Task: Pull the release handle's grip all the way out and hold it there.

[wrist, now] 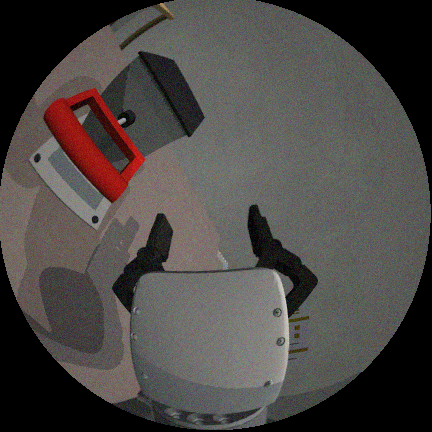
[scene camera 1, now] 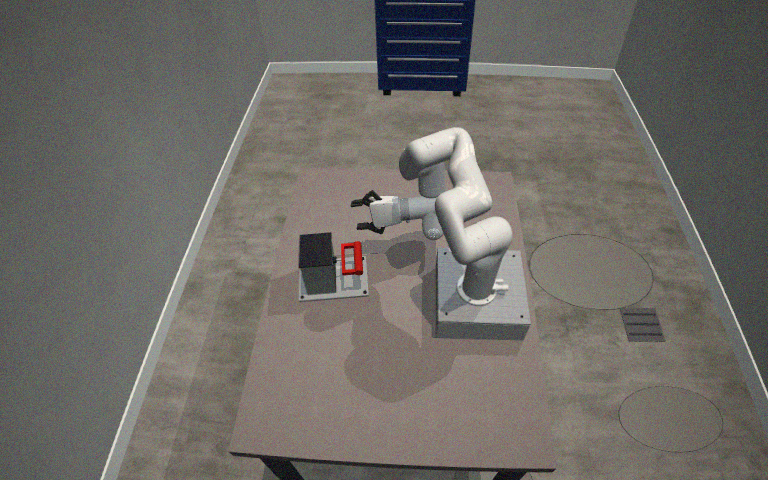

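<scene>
The release handle's red grip (scene camera 1: 357,258) (wrist: 85,150) is a rectangular loop with a thick round bar on the robot's side. A short thin rod joins it to a black collar (wrist: 128,118) on the grey housing with a black top (scene camera 1: 318,280) (wrist: 155,107). The housing stands on a light base plate (scene camera 1: 360,290) (wrist: 50,175). My gripper (scene camera 1: 355,214) (wrist: 206,218) is open and empty, with its fingers apart. It hangs above the table, behind the grip in the scene view, apart from it. In the wrist view the grip lies at upper left, outside the fingers.
The brown table (scene camera 1: 396,430) carries the handle unit at its left side and the robot's grey pedestal (scene camera 1: 450,283) at its right. Arm shadows fall across the table. A blue drawer cabinet (scene camera 1: 424,50) stands on the floor far behind, by the back wall.
</scene>
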